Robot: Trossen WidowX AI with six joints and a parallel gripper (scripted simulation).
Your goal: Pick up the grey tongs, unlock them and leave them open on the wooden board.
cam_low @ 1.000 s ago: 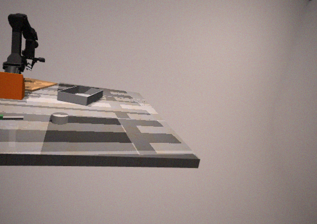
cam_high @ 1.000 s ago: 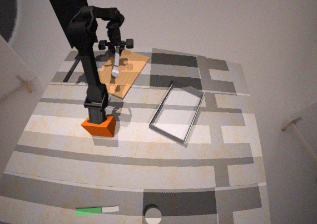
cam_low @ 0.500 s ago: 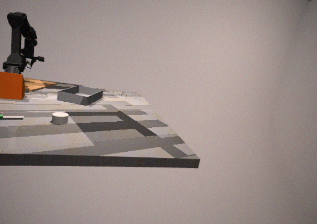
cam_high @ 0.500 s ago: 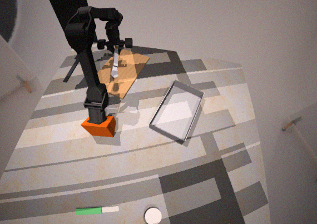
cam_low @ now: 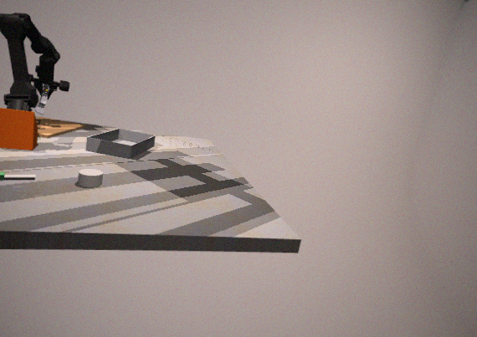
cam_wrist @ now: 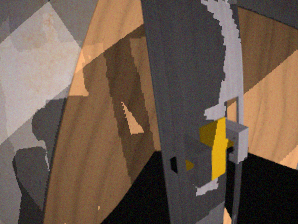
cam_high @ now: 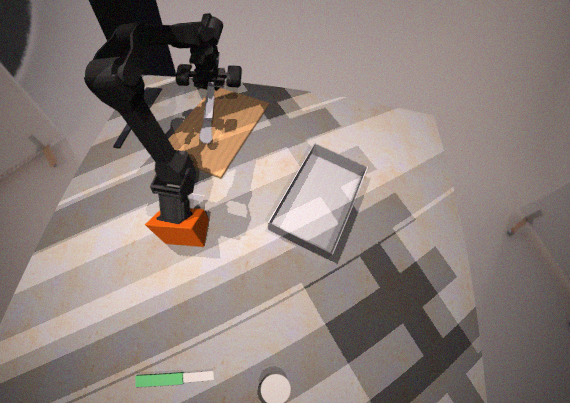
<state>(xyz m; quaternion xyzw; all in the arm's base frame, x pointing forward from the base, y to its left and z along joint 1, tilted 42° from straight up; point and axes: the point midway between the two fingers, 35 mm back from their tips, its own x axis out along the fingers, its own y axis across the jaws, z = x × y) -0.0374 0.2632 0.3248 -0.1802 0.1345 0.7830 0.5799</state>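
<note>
Now: the yellow lock piece 40 mm above my gripper tip and 10 mm to the left of it. Also, from my gripper tip: tin 400 mm ahead, 240 mm to the right, 110 mm below; then black spatula 320 mm behind, 130 mm below, 20 mm to the right; then wooden board 130 mm below, 40 mm to the right, 10 mm ahead.
</note>
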